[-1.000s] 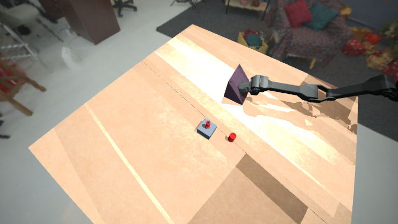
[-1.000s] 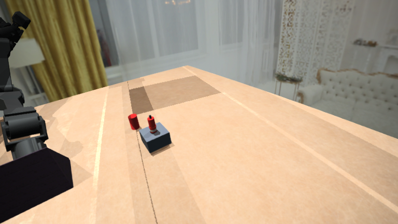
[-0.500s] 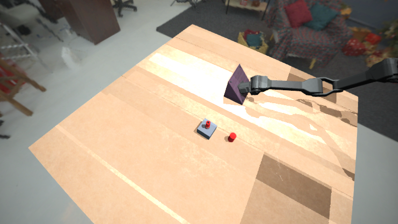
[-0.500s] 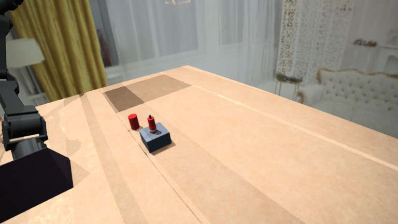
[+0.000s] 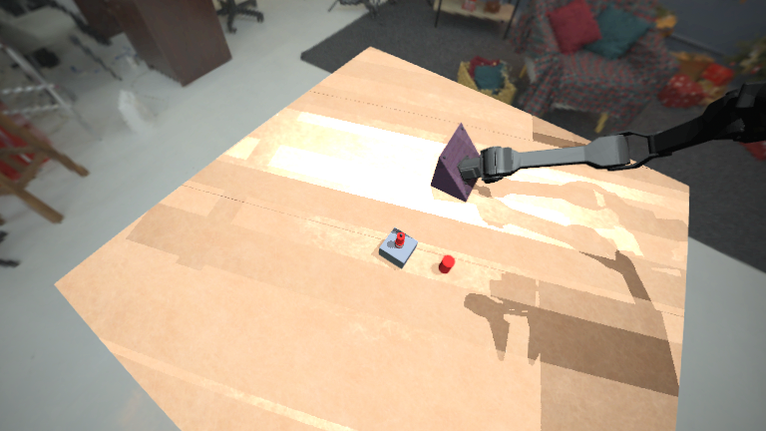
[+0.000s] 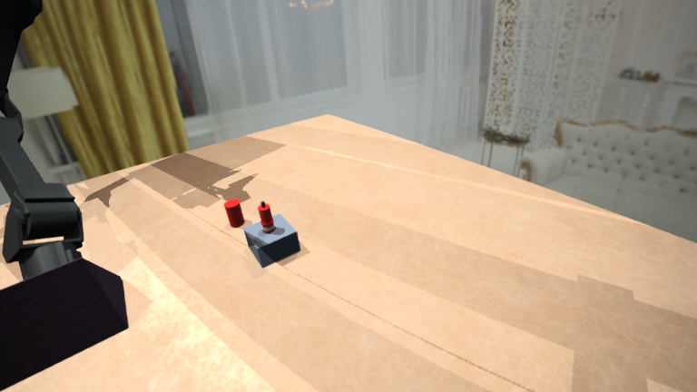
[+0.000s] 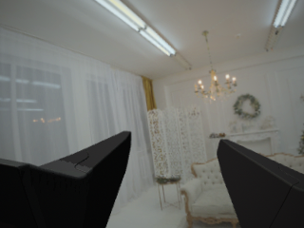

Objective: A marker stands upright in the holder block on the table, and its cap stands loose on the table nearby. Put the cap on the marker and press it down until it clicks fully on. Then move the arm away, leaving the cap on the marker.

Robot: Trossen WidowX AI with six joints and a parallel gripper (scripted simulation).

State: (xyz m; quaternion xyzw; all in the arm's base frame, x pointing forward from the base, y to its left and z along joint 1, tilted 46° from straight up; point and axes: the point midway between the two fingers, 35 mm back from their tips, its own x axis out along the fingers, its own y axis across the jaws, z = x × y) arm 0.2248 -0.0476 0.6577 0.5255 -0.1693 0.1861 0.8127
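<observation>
Now: the red cap 57 cm below my gripper tip, 34 cm to the right of it and 9 cm ahead of it. Also, from my gripper tip: red marker: 52 cm below, 46 cm to the right, 13 cm ahead.
</observation>
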